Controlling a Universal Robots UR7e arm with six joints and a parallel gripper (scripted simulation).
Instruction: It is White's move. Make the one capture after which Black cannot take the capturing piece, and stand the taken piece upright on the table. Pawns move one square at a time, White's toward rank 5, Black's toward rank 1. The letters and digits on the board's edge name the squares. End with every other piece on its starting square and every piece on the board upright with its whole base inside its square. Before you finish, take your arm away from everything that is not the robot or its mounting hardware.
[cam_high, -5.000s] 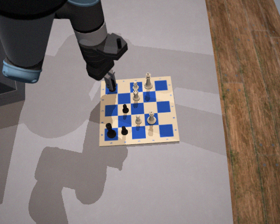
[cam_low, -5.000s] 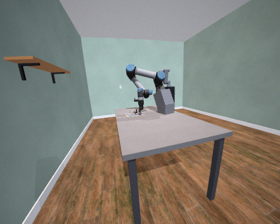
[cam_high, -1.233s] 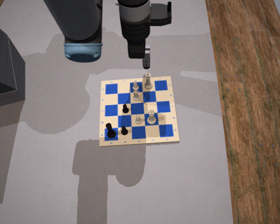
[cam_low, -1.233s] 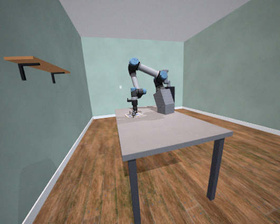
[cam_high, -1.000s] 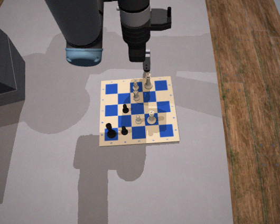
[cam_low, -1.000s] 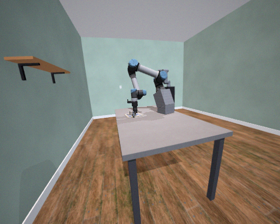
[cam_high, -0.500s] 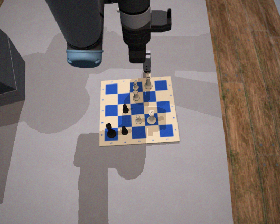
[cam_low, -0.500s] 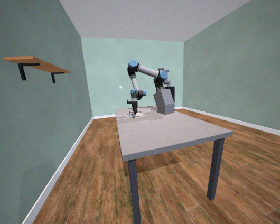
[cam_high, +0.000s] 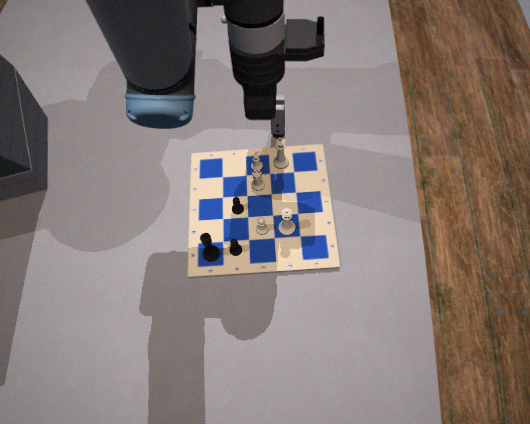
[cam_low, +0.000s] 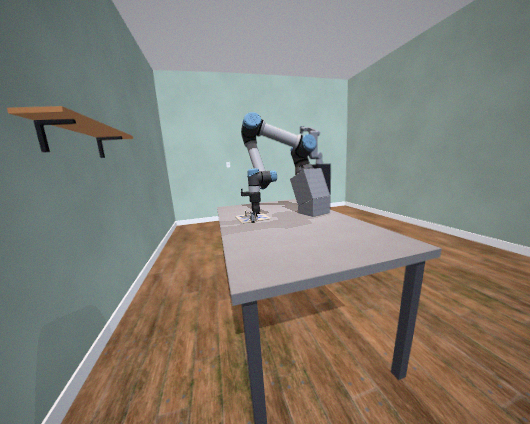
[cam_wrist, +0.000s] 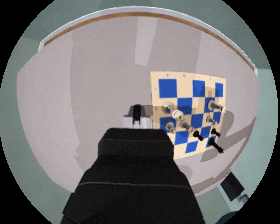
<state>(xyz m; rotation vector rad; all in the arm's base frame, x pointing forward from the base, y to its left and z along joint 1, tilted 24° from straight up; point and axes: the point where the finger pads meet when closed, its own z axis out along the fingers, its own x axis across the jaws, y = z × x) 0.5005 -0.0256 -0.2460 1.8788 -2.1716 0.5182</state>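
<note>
Now: the black knight 1 cm below my hand. Round my hand: rook: 18 cm to the right, 1 cm behind; chessboard: 14 cm to the right, 5 cm behind, 3 cm below; white king: 6 cm to the right.
</note>
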